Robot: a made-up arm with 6 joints. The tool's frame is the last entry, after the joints.
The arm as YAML. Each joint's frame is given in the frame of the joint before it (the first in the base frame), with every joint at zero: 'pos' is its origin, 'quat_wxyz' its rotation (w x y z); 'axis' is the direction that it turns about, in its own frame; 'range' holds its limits. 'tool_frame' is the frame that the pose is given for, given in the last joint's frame.
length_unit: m
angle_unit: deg
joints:
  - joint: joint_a
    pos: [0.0, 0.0, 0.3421]
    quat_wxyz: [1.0, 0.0, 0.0, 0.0]
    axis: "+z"
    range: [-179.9, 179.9]
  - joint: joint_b
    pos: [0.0, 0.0, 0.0]
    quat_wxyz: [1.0, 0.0, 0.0, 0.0]
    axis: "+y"
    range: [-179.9, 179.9]
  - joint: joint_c
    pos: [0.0, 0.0, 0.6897]
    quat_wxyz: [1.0, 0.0, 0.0, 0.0]
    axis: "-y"
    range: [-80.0, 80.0]
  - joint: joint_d
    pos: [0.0, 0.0, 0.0]
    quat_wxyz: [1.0, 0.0, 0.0, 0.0]
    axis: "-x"
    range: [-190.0, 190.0]
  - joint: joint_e
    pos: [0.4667, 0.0, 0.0]
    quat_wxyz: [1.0, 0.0, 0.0, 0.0]
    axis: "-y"
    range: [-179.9, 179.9]
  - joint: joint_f
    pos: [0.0, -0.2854, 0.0]
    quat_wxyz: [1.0, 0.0, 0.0, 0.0]
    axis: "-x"
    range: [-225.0, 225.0]
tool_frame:
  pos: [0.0, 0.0, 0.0]
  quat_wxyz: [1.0, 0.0, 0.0, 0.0]
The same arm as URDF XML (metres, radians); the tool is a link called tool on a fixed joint. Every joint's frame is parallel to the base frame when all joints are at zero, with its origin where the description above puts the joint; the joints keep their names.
<robot name="arm">
  <joint name="joint_a" type="revolute">
    <parent link="base_link"/>
    <child link="link1"/>
    <origin xyz="0 0 0.3421"/>
    <axis xyz="0 0 1"/>
    <limit lower="-3.1398" upper="3.1398"/>
  </joint>
  <joint name="joint_b" type="revolute">
    <parent link="link1"/>
    <child link="link2"/>
    <origin xyz="0 0 0"/>
    <axis xyz="0 1 0"/>
    <limit lower="-3.1398" upper="3.1398"/>
  </joint>
  <joint name="joint_c" type="revolute">
    <parent link="link2"/>
    <child link="link3"/>
    <origin xyz="0 0 0.6897"/>
    <axis xyz="0 -1 0"/>
    <limit lower="-1.3963" upper="1.3963"/>
  </joint>
  <joint name="joint_d" type="revolute">
    <parent link="link3"/>
    <child link="link4"/>
    <origin xyz="0 0 0"/>
    <axis xyz="-1 0 0"/>
    <limit lower="-3.3161" upper="3.3161"/>
  </joint>
  <joint name="joint_e" type="revolute">
    <parent link="link4"/>
    <child link="link5"/>
    <origin xyz="0.4667 0 0"/>
    <axis xyz="0 -1 0"/>
    <limit lower="-3.1398" upper="3.1398"/>
  </joint>
  <joint name="joint_f" type="revolute">
    <parent link="link5"/>
    <child link="link6"/>
    <origin xyz="0 -0.2854 0"/>
    <axis xyz="-1 0 0"/>
    <limit lower="-3.927" upper="3.927"/>
  </joint>
  <joint name="tool_joint" type="fixed">
    <parent link="link6"/>
    <child link="tool"/>
    <origin xyz="0 0 0"/>
  </joint>
  <link name="base_link"/>
  <link name="link1"/>
  <link name="link2"/>
  <link name="link3"/>
  <link name="link4"/>
  <link name="link5"/>
  <link name="link6"/>
  <link name="tool"/>
</robot>

